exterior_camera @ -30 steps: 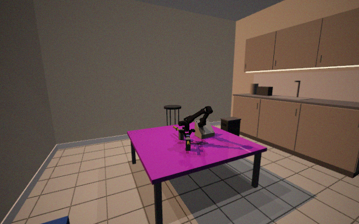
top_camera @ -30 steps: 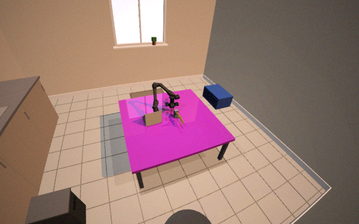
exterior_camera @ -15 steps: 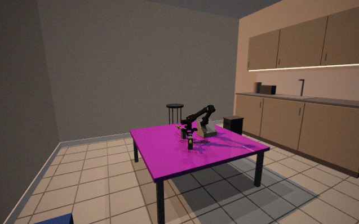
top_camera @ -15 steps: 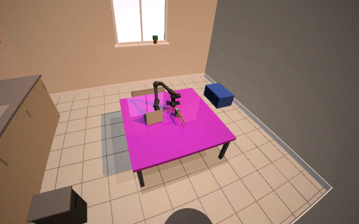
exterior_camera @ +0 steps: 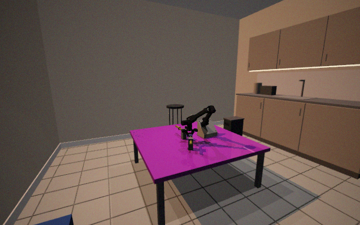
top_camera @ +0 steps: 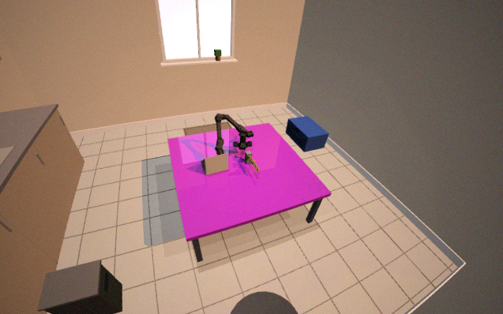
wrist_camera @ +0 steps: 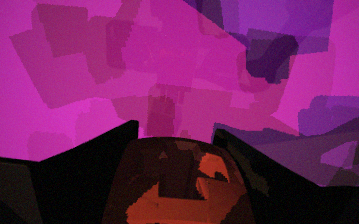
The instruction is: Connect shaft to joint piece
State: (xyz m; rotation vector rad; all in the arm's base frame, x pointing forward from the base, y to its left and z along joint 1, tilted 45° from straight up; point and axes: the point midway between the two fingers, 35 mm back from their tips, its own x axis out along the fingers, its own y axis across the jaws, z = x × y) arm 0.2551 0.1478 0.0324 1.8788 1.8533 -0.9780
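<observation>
The orange joint piece lies 4 cm above my gripper tip and 1 cm to the left of it.
</observation>
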